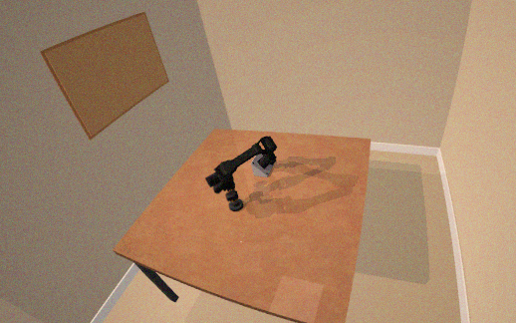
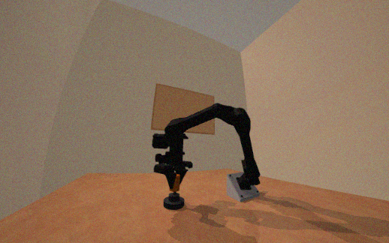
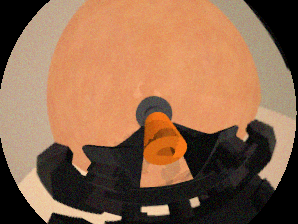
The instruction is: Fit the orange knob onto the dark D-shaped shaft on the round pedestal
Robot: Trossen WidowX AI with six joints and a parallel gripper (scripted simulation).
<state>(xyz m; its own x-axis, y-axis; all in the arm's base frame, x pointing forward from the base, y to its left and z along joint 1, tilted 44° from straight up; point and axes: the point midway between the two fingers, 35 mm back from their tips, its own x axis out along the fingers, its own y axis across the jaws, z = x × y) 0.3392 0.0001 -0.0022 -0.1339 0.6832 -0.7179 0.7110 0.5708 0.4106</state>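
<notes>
Right now the orange knob is 20 mm above my gripper tip. The rest, counted from my gripper tip: round dark pedestal 40 mm below.
</notes>
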